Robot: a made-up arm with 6 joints.
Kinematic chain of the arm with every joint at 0, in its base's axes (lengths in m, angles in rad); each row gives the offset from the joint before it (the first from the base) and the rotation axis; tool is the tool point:
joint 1: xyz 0 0 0.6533 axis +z
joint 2: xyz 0.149 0 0 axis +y
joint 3: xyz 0 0 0.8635 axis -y
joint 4: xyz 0 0 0.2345 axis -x
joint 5: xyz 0.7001 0 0 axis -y
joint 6: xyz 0.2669 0 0 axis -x
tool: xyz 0 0 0
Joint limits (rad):
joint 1: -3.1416..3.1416
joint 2: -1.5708..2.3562
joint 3: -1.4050..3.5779
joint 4: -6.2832..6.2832
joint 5: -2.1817..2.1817
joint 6: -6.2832..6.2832
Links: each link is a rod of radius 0.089 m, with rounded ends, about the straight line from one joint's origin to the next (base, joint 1, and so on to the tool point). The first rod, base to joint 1, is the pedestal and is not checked.
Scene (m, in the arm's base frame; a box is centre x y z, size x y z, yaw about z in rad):
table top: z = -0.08
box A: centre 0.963 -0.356 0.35 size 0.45 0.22 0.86 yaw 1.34
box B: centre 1.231 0.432 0 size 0.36 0.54 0.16 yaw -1.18
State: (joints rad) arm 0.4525 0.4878 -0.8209 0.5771 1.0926 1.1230
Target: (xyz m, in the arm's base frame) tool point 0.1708 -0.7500 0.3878
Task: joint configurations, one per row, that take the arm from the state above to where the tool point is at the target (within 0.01 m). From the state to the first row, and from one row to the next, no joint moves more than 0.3 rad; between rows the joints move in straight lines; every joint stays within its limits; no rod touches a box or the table.
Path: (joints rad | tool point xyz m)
1: 0.1577 0.5187 -1.0156 0.7070 0.8577 1.2603 | 0.9638 0.2860 0.5433
2: -0.1372 0.5497 -1.2103 0.8368 0.6228 1.3976 | 0.7691 0.0105 0.4253
3: -0.4320 0.5806 -1.4050 0.9667 0.3879 1.5349 | 0.4961 -0.1373 0.3908
4: -0.6656 0.5942 -1.3812 0.7423 0.5287 1.4320 | 0.5068 -0.2822 0.3820
5: -0.8992 0.6077 -1.3573 0.5180 0.6695 1.3290 | 0.4638 -0.4517 0.3772
6: -1.1328 0.6212 -1.3335 0.2936 0.8103 1.2260 | 0.3516 -0.6188 0.3786
7: -1.3664 0.6347 -1.3097 0.0693 0.9511 1.1230 | 0.1708 -0.7500 0.3878

